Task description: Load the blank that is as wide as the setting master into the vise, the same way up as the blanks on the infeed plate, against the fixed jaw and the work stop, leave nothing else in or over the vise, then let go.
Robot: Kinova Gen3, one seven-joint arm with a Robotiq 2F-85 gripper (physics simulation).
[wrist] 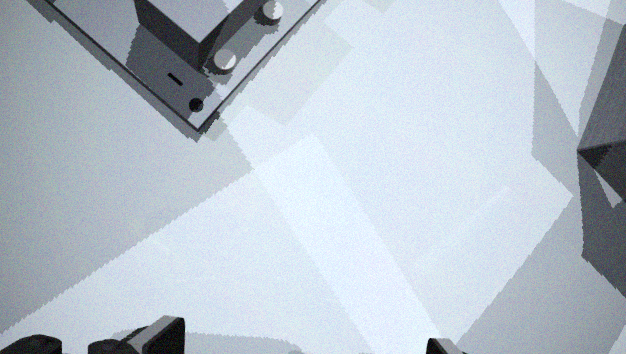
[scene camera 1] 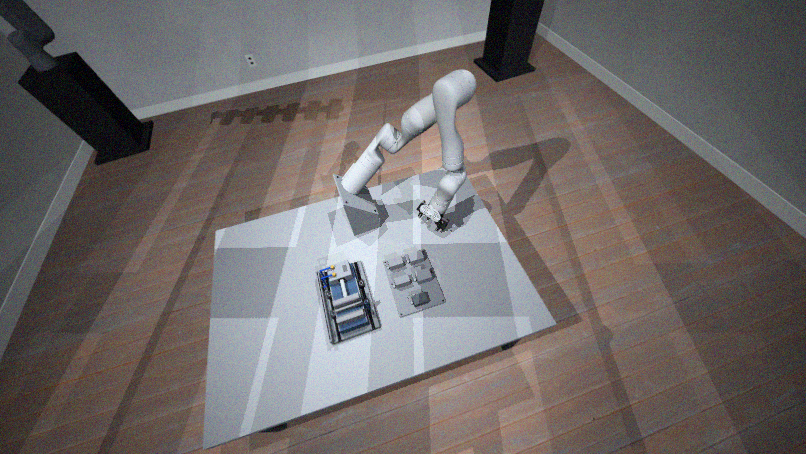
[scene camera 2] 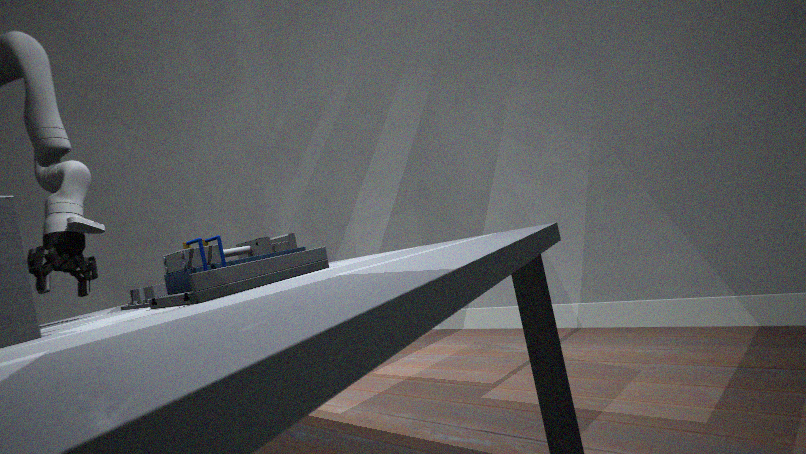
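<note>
My gripper is open and empty, above the table behind the infeed plate. On the plate stand several pale grey blanks, among them a back one whose corner shows large in the wrist view, and others nearer the front. A darker block lies at the plate's front end; I cannot tell whether it is the setting master. The vise, blue and grey, lies left of the plate. Its inside is too small to read.
Blue hooked parts with yellow ends stand up at the vise's back end. Two round pins stand by the near blank. The arm's grey base mount stands at the table's back edge, left of the gripper.
</note>
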